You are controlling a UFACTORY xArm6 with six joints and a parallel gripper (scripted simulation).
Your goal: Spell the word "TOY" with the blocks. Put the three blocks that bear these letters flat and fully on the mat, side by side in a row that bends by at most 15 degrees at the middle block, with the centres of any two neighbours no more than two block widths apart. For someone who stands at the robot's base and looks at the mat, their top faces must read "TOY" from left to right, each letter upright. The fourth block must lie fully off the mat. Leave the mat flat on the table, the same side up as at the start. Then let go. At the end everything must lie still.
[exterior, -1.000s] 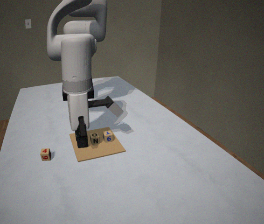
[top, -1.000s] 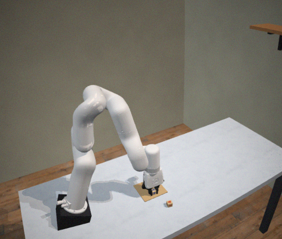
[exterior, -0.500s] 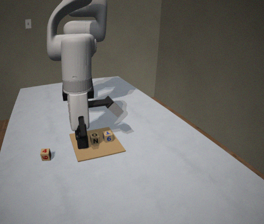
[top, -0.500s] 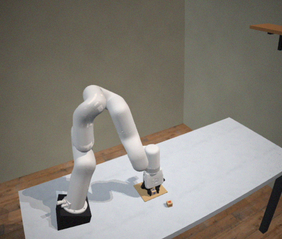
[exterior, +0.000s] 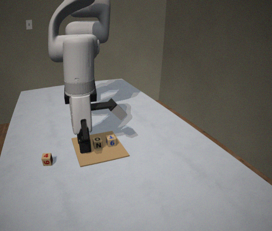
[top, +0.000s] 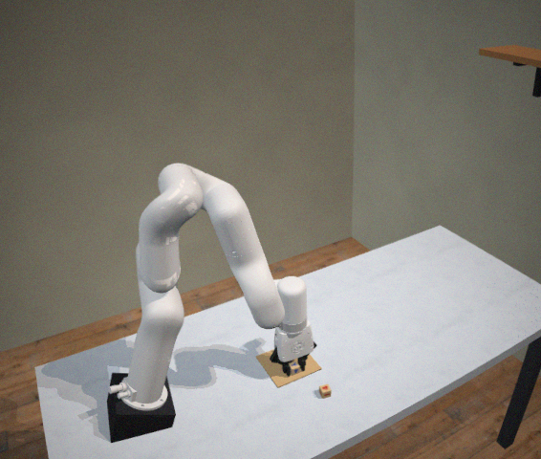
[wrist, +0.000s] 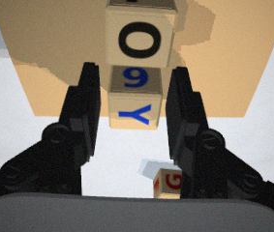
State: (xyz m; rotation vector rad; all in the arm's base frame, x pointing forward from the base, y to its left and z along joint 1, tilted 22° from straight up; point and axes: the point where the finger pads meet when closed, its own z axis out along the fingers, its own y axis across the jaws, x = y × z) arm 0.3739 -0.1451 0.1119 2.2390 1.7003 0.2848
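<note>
Now: the Y block 1 cm below my hand. From my hand the other things lie so: tan mat 1 cm ahead, 4 cm to the left, 2 cm below.
</note>
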